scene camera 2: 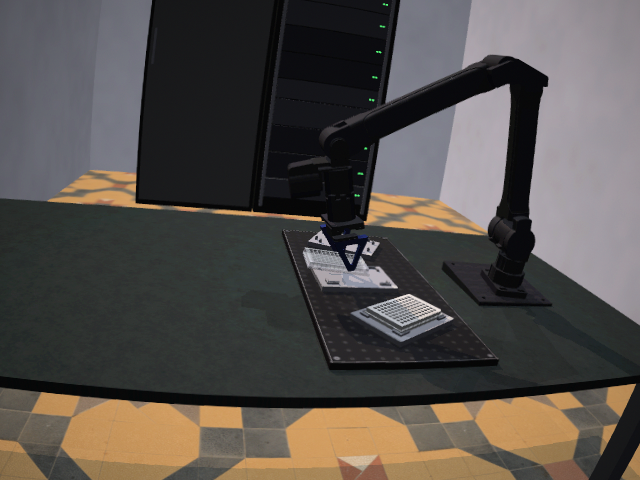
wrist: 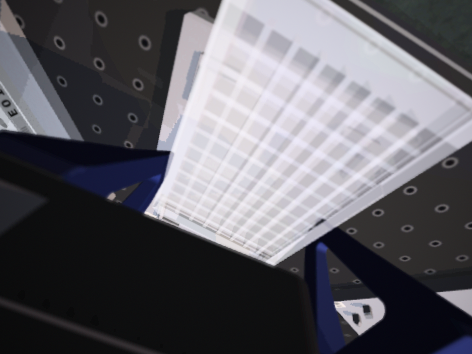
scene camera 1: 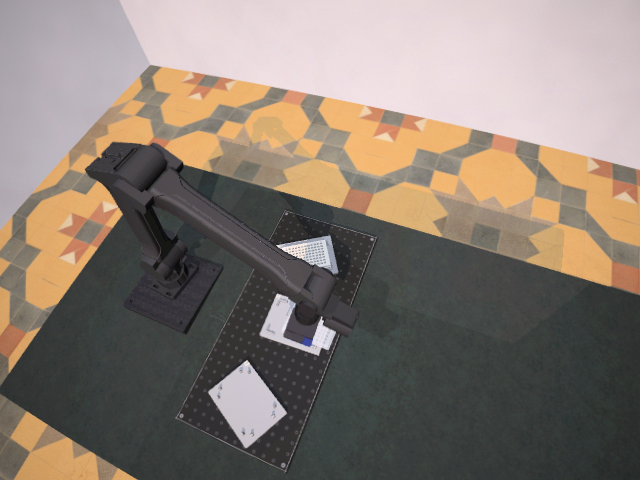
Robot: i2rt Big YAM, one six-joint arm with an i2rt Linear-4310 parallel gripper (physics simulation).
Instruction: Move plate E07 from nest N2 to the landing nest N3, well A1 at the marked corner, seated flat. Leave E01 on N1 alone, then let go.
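Note:
Plate E07 (scene camera 1: 327,338) (scene camera 2: 321,256) (wrist: 289,126) is a clear white well plate over nest N2 (scene camera 1: 275,313) (scene camera 2: 356,282) (wrist: 182,76), in the middle of the black perforated board (scene camera 1: 356,248) (scene camera 2: 361,341). My gripper (scene camera 2: 350,263) (wrist: 244,195) points straight down over it. Its blue fingers press on the two long sides of the plate, so it is shut on E07. Plate E01 (scene camera 1: 312,251) (scene camera 2: 403,310) sits on nest N1 (scene camera 2: 377,326) at one end of the board. Landing nest N3 (scene camera 1: 247,403) (scene camera 2: 371,247) (wrist: 358,308) lies bare at the other end.
The arm's base (scene camera 1: 172,296) (scene camera 2: 496,289) stands on the dark table beside the board. A tall black server rack (scene camera 2: 269,103) stands behind the table. The arm's long link (scene camera 1: 232,232) hides part of E01 in scene camera 1.

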